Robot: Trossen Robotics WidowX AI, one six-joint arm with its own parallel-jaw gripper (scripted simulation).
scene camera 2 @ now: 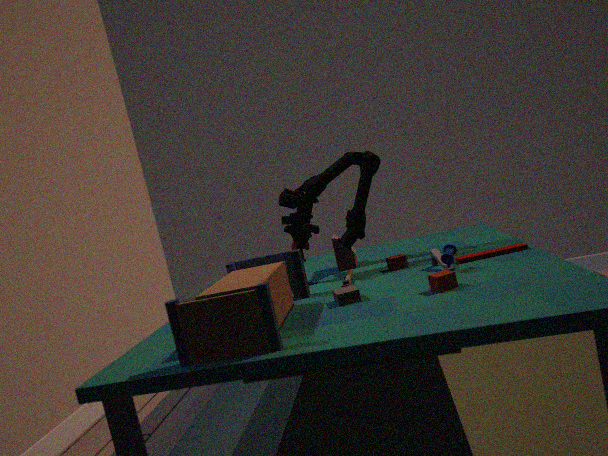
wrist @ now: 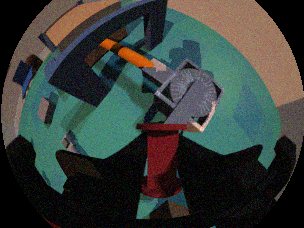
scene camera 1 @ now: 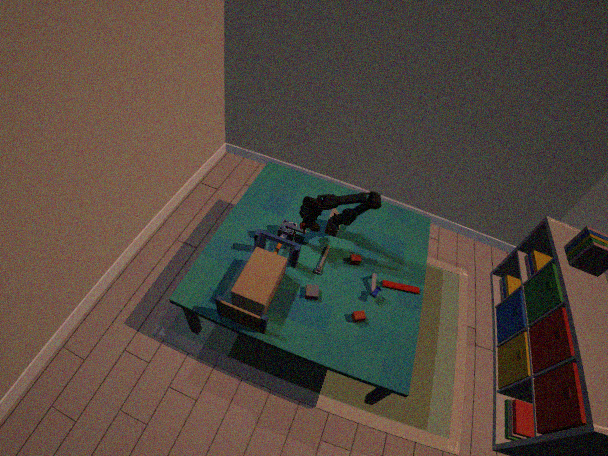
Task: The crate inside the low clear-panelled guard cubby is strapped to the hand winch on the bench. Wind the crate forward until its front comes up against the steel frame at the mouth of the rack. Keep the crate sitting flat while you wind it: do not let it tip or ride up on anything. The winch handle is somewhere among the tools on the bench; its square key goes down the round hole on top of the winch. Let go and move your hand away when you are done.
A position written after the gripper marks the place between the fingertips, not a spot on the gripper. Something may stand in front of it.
Note:
In view: the gripper [scene camera 2: 297, 251], a low guard cubby [scene camera 2: 243, 310] and a grey winch [wrist: 178, 83].
The gripper also shows in the wrist view [wrist: 159, 136]. The low guard cubby also shows in scene camera 1 [scene camera 1: 248, 300].

